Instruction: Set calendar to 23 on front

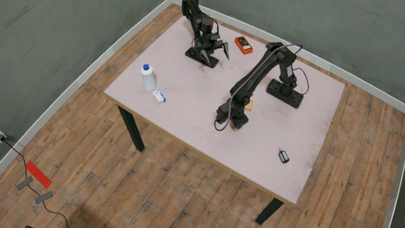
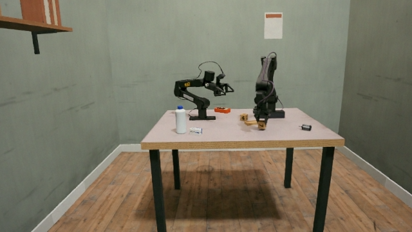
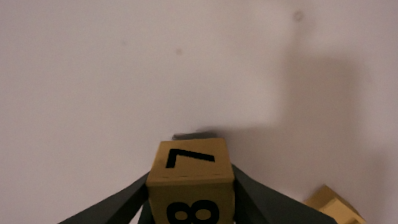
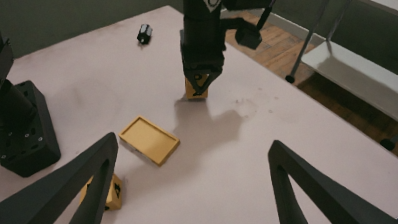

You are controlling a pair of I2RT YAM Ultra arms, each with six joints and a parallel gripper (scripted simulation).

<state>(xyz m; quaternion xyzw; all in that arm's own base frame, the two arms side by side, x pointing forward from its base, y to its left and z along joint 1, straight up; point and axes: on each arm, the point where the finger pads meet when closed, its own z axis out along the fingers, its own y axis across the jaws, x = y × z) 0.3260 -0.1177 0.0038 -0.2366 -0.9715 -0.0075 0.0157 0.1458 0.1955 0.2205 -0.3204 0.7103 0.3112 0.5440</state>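
Right now the wooden tray is 150 mm behind my left hand, 30 mm to the right of it and 30 mm below it. Also, from my left hand: number cube right at my left hand; then white bottle 510 mm to the right, 40 mm above, 10 mm ahead; then black object 270 mm to the left, 30 mm below, 20 mm ahead.
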